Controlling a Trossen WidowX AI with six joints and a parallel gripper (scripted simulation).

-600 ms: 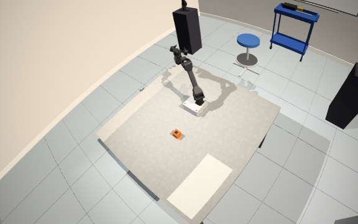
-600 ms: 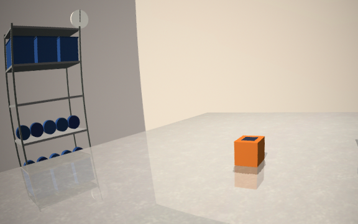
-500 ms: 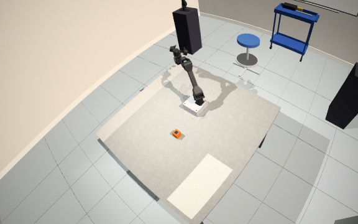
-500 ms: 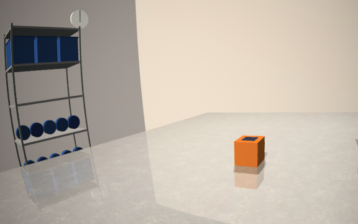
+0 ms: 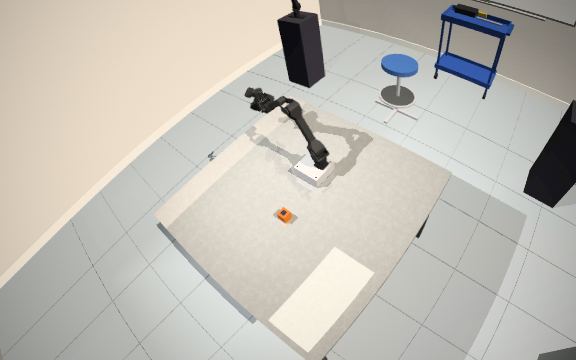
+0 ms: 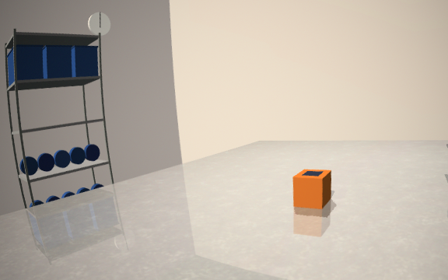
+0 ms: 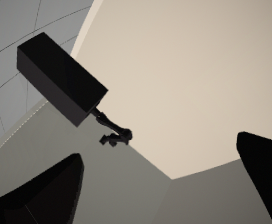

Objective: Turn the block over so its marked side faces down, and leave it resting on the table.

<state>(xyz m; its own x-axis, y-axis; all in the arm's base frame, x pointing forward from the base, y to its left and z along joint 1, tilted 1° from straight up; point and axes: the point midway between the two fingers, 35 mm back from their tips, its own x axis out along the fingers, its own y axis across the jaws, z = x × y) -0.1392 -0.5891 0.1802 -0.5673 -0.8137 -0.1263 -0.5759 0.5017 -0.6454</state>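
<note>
Now: gripper tip 51 cm short of the orange block, 64 cm to the right of it and 22 cm above it.
</note>
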